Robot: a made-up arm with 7 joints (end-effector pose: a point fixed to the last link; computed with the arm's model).
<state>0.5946 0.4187 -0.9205 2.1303 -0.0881 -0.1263 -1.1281</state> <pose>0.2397 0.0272 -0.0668 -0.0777 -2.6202 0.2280</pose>
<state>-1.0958 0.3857 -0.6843 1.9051 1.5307 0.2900 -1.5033</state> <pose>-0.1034 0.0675 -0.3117 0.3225 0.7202 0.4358</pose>
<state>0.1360 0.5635 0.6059 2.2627 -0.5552 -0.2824 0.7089</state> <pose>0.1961 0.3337 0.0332 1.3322 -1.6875 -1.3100</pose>
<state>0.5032 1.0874 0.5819 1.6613 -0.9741 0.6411 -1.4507</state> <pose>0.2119 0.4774 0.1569 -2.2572 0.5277 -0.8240</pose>
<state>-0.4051 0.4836 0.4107 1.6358 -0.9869 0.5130 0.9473</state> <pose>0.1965 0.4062 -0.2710 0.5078 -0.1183 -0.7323</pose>
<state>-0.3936 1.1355 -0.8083 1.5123 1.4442 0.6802 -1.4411</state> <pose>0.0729 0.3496 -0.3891 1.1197 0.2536 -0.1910</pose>
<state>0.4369 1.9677 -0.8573 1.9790 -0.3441 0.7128 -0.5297</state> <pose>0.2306 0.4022 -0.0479 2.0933 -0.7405 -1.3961</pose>
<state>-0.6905 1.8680 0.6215 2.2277 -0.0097 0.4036 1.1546</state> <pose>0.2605 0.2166 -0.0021 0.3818 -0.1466 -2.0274</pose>
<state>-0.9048 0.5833 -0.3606 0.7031 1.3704 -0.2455 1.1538</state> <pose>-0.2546 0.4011 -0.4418 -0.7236 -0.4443 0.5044</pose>
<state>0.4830 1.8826 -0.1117 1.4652 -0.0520 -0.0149 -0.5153</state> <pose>0.2457 0.4834 0.1999 2.2017 -1.5371 -0.8469</pose>
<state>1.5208 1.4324 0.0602 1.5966 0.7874 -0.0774 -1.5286</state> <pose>0.0344 0.4466 0.3121 -0.5356 1.8944 -1.7469</pose>
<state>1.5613 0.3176 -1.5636 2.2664 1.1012 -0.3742 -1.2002</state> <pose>0.1501 -0.0298 0.0003 -1.0006 -1.9161 -0.3520</pose>
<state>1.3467 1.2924 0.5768 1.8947 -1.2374 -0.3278 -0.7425</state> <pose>-0.0485 0.3924 0.2671 -1.9945 0.5075 -0.2397</pose>
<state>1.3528 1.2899 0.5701 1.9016 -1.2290 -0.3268 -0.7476</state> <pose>-0.0481 0.3902 0.2668 -1.9775 0.5146 -0.2435</pose>
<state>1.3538 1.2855 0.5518 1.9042 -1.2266 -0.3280 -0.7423</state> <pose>-0.0427 0.3885 0.2682 -1.9773 0.5334 -0.2269</pose>
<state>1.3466 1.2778 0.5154 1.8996 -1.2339 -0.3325 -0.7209</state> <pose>-0.0290 0.3880 0.2719 -2.0029 0.5699 -0.1775</pose>
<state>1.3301 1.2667 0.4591 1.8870 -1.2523 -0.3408 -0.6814</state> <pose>-0.0058 0.3883 0.2770 -2.0550 0.6232 -0.0878</pose>
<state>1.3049 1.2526 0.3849 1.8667 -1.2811 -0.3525 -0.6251</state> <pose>0.0267 0.3889 0.2813 -2.1273 0.6869 0.0453</pose>
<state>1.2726 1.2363 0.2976 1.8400 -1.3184 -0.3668 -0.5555</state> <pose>0.0665 0.3894 0.2824 -2.2090 0.7502 0.2203</pose>
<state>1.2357 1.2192 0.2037 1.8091 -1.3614 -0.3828 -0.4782</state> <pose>0.1105 0.3892 0.2780 -2.2867 0.8009 0.4294</pose>
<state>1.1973 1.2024 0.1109 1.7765 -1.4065 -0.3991 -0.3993</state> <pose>0.1543 0.3883 0.2677 -2.3492 0.8299 0.6562</pose>
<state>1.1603 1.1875 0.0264 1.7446 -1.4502 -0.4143 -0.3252</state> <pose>0.1939 0.3871 0.2529 -2.3910 0.8338 0.8801</pose>
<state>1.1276 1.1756 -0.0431 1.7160 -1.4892 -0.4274 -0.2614</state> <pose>0.2259 0.3860 0.2365 -2.4135 0.8165 1.0782</pose>
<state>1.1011 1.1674 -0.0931 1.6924 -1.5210 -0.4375 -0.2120</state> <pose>0.2489 0.3858 0.2218 -2.4237 0.7877 1.2331</pose>
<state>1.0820 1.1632 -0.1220 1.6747 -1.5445 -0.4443 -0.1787</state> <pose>0.2630 0.3868 0.2113 -2.4303 0.7575 1.3364</pose>
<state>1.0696 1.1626 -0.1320 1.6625 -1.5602 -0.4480 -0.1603</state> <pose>0.2696 0.3890 0.2059 -2.4391 0.7324 1.3918</pose>
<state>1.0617 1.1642 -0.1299 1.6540 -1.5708 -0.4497 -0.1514</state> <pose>0.2715 0.3919 0.2039 -2.4510 0.7126 1.4160</pose>
